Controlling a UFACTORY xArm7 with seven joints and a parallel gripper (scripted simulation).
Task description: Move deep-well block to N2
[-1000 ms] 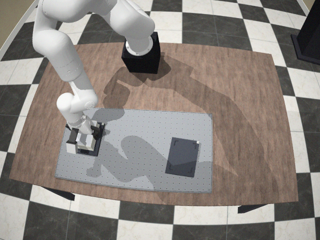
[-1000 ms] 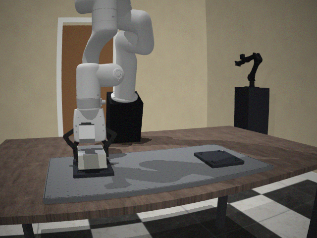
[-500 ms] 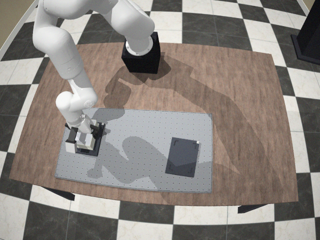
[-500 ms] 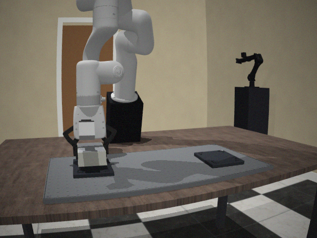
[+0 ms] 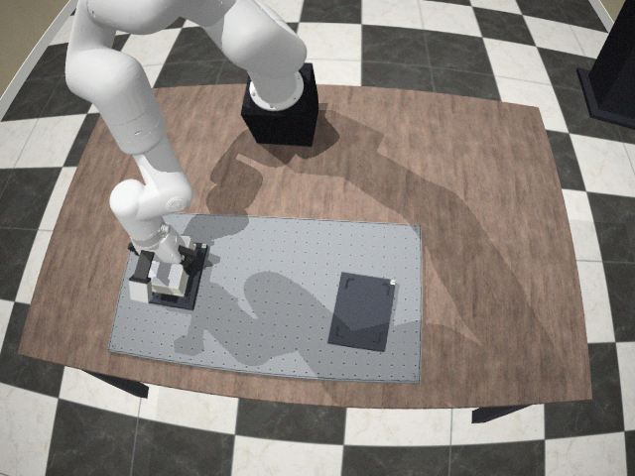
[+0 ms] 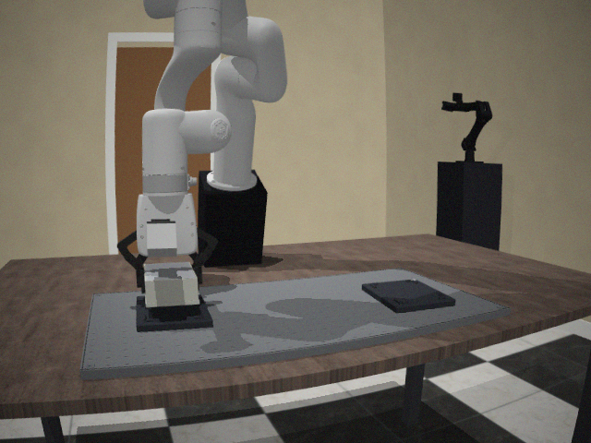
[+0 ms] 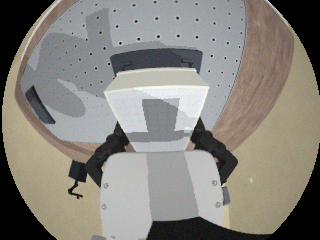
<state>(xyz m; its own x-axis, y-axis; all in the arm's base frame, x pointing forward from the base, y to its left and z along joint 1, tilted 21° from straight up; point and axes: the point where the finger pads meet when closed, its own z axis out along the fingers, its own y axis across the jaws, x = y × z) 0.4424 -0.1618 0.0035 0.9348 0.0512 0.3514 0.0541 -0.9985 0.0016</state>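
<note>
Now: hand 5 cm above the plate nest N1. From my hand the other things lie so: plate nest N2: 43 cm to the left, 5 cm below, 1 cm ahead; then 96-well deep-well block: right at my hand.
</note>
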